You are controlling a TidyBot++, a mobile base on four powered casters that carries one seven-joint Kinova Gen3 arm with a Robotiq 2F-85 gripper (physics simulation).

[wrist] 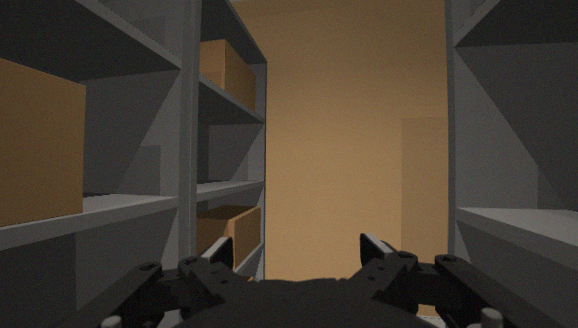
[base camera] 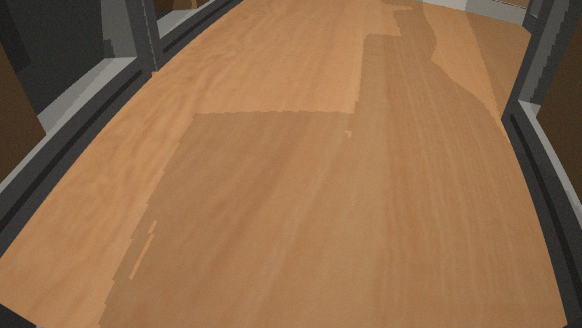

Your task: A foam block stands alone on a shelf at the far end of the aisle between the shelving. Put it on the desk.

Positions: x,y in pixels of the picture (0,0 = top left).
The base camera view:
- grey shelving unit: 546,179
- grey shelving unit: 77,71
